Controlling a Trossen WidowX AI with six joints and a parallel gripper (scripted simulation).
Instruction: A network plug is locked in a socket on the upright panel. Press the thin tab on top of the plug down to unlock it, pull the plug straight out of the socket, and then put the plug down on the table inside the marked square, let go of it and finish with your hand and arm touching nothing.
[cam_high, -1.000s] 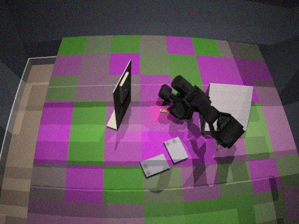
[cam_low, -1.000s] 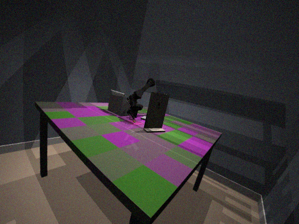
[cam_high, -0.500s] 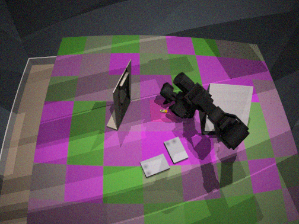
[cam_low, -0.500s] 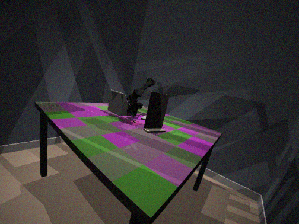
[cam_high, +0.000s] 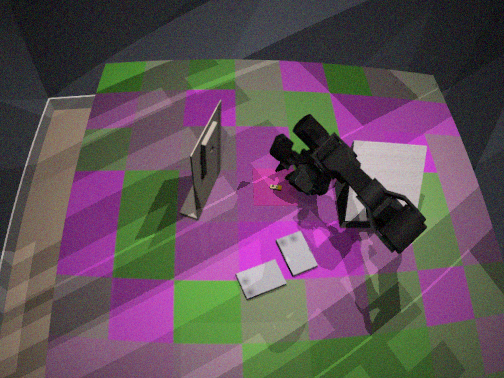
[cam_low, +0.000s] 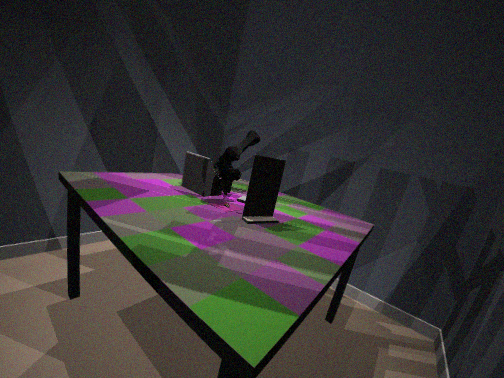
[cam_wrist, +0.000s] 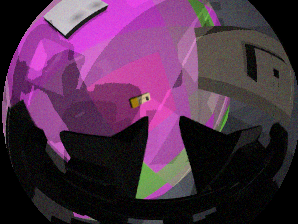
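Now: gripper tip 6 cm above the small yellow plug and 1 cm short of it. Also, from my gripper tip: marked pink square: 6 cm below, 1 cm ahead; upright grey panel: 20 cm ahead, 7 cm above, 1 cm to the left.
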